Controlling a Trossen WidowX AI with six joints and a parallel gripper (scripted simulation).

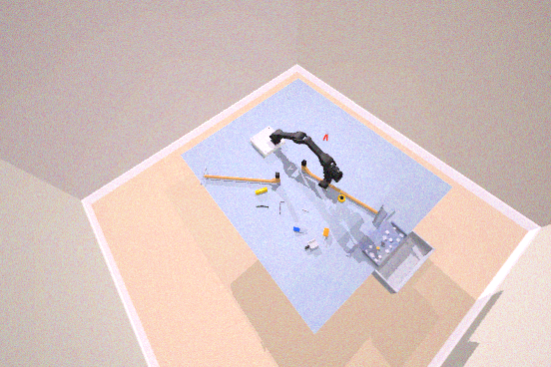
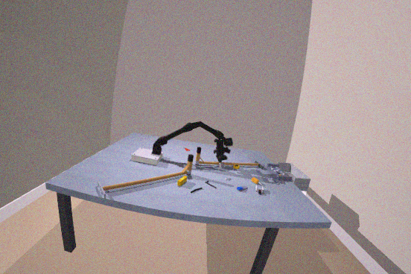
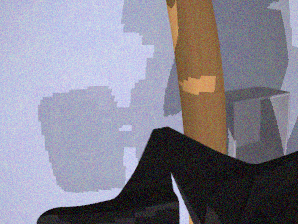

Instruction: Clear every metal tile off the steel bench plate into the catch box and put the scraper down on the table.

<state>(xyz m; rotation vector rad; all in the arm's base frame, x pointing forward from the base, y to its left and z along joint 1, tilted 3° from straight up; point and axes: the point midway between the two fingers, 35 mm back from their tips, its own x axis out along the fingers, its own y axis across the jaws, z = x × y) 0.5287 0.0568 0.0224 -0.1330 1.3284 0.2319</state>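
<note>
The grey cup is 1 cm ahead of my gripper tip and 5 cm to the right of it. Round my gripper tip: orange piece: 24 cm ahead, 28 cm to the right, 1 cm above; blue piece: 11 cm ahead, 39 cm to the right; yellow ring: 13 cm ahead, 3 cm to the right.
</note>
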